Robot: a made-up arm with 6 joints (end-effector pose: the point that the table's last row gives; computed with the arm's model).
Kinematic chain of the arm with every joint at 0, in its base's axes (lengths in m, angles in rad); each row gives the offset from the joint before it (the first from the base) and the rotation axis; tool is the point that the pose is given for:
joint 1: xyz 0 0 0.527 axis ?
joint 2: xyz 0.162 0 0 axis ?
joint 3: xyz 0 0 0.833 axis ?
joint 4: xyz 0 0 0.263 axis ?
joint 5: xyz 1.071 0 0 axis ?
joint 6: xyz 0.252 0 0 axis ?
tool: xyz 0 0 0
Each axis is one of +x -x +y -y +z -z.
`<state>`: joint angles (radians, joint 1 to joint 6).
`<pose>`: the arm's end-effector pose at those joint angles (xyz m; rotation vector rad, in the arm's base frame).
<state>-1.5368 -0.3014 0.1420 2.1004 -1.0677 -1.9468</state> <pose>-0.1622 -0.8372 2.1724 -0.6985 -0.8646 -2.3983</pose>
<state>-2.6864 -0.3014 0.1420 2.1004 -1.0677 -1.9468</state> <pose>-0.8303 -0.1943 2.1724 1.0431 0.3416 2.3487</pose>
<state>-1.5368 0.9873 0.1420 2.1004 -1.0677 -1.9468</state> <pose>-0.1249 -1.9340 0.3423 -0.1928 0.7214 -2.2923</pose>
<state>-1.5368 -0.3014 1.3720 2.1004 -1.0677 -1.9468</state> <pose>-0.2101 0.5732 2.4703 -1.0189 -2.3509 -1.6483</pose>
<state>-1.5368 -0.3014 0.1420 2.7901 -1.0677 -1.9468</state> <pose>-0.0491 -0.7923 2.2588 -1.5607 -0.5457 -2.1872</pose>
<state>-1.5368 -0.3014 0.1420 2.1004 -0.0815 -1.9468</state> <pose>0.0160 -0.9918 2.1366 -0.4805 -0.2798 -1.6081</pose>
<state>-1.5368 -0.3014 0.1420 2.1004 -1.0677 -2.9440</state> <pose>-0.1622 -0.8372 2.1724 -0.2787 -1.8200 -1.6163</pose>
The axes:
joint 1: +z
joint 2: +y
joint 3: -y
joint 4: -x
joint 5: -y
joint 6: -x

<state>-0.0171 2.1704 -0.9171 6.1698 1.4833 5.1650</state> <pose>-0.2145 -0.0247 -0.5138 0.7906 1.3485 -0.9768</pose>
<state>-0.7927 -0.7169 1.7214 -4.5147 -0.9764 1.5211</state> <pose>-1.2032 0.9293 1.7070 -0.4376 0.9124 -2.8567</pose>
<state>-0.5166 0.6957 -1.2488 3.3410 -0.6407 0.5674</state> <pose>0.5481 -0.2771 -0.1687 2.3478 0.1781 -1.7686</pose>
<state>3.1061 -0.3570 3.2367 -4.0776 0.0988 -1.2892</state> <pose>1.2081 -0.0629 0.5067 2.1770 0.0898 -0.4975</pose>
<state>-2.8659 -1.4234 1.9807 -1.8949 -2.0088 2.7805</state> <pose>1.5080 0.2018 0.0750 1.2153 -1.2978 -1.5116</pose>
